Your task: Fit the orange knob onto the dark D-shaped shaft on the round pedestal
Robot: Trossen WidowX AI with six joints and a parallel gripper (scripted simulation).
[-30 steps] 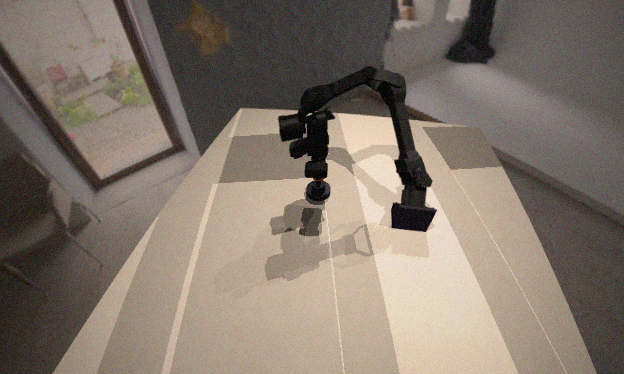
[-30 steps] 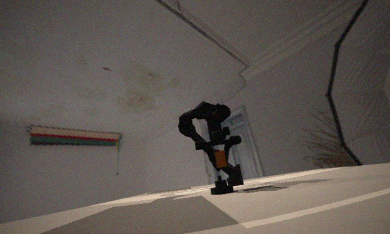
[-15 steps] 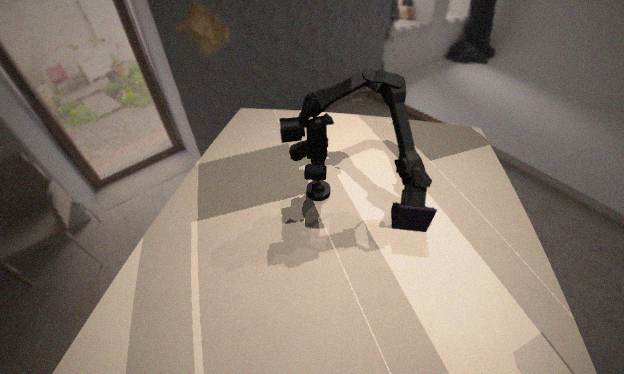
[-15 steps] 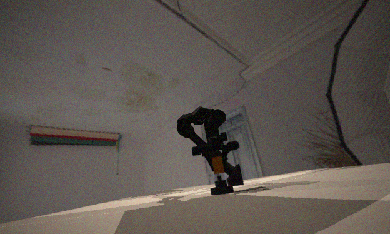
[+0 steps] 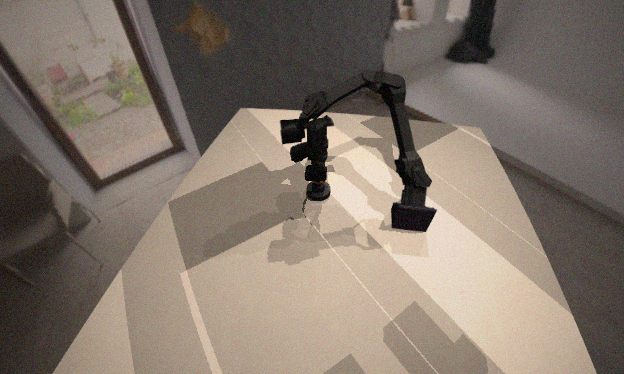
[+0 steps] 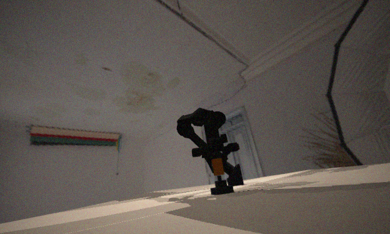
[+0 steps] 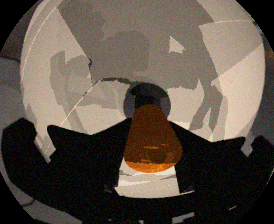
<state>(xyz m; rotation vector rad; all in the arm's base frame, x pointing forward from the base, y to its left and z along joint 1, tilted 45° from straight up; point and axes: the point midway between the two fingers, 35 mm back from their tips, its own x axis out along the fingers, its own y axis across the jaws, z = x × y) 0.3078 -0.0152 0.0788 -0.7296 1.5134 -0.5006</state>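
Now: gripper tip 2 cm below the orange knob. Round my gripper tip: round dark pedestal 4 cm below.
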